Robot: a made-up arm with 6 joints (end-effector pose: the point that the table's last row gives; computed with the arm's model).
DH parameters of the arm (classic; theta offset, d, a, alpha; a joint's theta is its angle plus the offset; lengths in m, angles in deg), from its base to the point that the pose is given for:
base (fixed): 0 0.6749 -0.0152 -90
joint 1: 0 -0.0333 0.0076 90
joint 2: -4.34 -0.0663 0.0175 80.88
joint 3: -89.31 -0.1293 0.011 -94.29
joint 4: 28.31 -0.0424 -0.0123 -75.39
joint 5: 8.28 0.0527 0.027 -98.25
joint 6: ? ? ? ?
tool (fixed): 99.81 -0.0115 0 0
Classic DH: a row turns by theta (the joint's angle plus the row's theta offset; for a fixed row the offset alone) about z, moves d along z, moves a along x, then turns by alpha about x.
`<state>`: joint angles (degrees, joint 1 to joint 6).
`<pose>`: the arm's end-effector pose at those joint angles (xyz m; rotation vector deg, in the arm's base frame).
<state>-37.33 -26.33 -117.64 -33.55 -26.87 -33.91</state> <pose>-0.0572 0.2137 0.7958 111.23 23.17 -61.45</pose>
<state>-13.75 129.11 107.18 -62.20 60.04 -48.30</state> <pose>-0.1802 -0.1286 0.3011 112.75 78.99 113.47</pose>
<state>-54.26 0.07 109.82 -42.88 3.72 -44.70</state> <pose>0.3391 0.1451 0.7148 10.88 -104.69 127.28</pose>
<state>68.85 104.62 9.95 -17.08 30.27 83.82</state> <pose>-0.0429 -0.2091 0.6656 39.27 61.66 119.02</pose>
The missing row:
joint 6: 21.09 0.1704 0.1278 -93.18
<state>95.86 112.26 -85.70 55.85 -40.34 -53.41</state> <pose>0.0210 -0.0435 1.0201 56.61 106.24 -115.24</pose>
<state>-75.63 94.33 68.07 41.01 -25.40 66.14</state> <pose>0.2531 0.0012 0.4836 13.76 -32.48 161.40</pose>
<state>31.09 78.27 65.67 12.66 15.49 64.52</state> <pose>-0.1796 -0.0720 0.4489 75.53 6.10 96.85</pose>
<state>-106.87 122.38 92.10 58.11 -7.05 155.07</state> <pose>0.2183 -0.0367 0.7888 44.24 75.33 -127.60</pose>
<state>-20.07 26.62 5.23 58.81 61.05 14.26</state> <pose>-0.1561 -0.1132 0.5360 99.02 94.79 47.41</pose>
